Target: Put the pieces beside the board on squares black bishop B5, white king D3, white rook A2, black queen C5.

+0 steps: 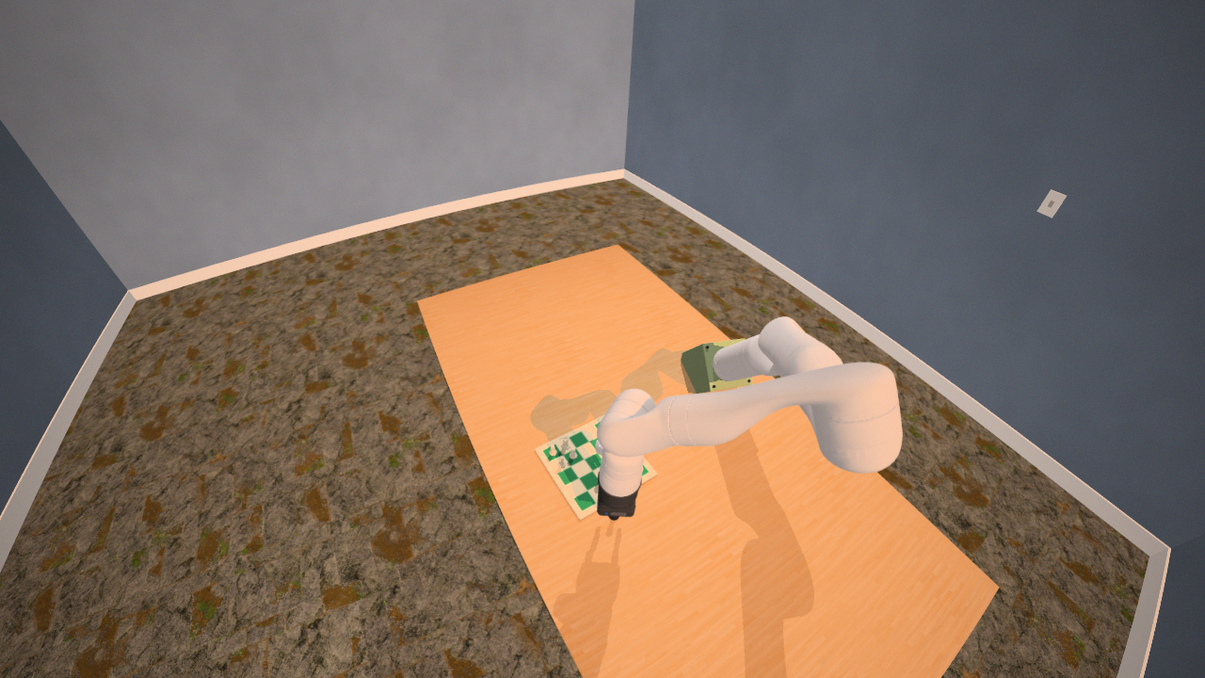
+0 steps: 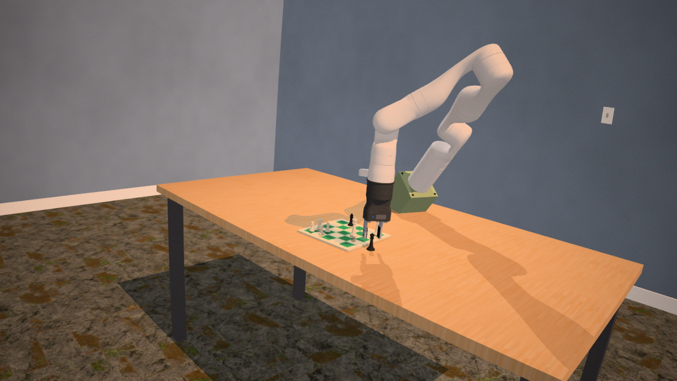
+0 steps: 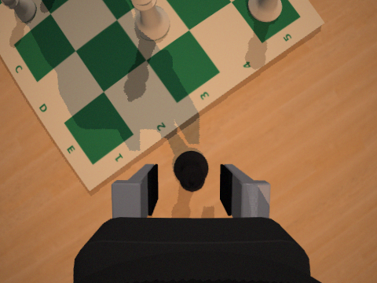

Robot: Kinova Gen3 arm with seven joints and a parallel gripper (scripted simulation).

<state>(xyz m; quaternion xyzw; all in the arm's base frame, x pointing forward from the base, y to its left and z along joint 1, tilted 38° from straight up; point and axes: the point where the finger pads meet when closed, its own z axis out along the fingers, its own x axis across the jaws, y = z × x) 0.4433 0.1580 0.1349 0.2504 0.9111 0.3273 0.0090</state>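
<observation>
My gripper is now 3 cm above the black queen. Also, from my hand: white king 11 cm to the right, 3 cm behind, 2 cm below; then chessboard 15 cm to the right, 5 cm below, 2 cm behind; then black bishop 19 cm to the right, 9 cm behind, 3 cm below.
</observation>
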